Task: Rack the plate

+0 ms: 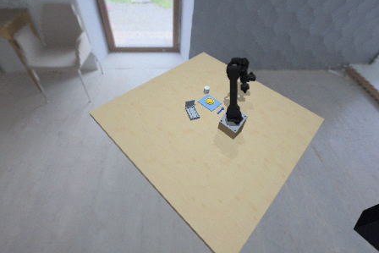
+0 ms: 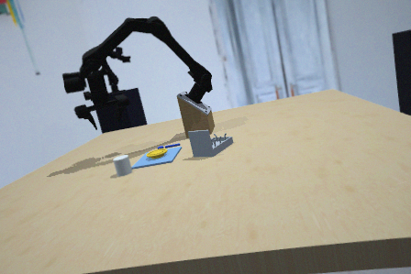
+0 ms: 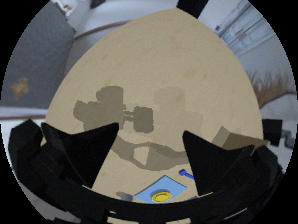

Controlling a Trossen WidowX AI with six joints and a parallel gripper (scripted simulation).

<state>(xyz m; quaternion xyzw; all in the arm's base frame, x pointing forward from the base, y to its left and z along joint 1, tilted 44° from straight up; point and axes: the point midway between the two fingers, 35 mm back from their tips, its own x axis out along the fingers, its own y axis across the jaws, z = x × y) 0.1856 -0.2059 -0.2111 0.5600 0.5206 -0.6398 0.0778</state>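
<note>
Now: the yellow plate 140 mm ahead of my gripper tip, 240 mm to the left of it and 100 mm below it. Also, from my gripper tip: blue utensil (20 mm ahead, 220 mm to the left, 110 mm below); white cup (240 mm ahead, 180 mm to the left, 90 mm below); grey dish rack (130 mm ahead, 430 mm to the left, 90 mm below).
</note>
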